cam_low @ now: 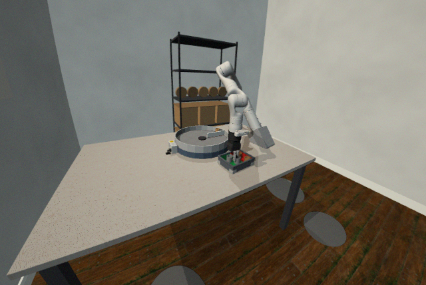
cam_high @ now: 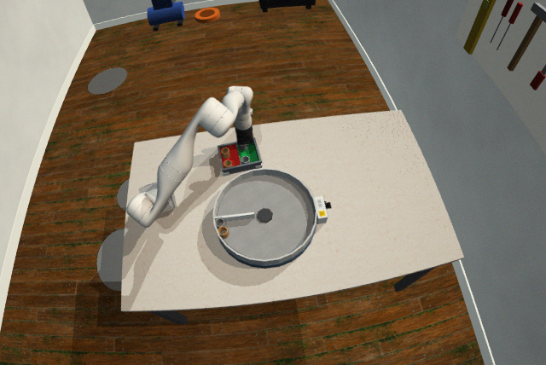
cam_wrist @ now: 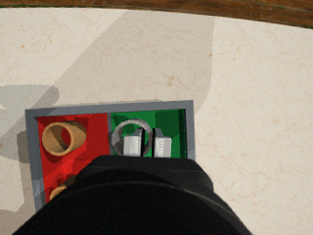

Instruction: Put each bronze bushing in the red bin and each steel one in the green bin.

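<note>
Now: the bin 50 mm below my hand, 40 mm to the right of it and 40 mm behind it. The rest, counted from my hand: grey turntable (380 mm to the right, 20 mm below, 10 mm ahead).
</note>
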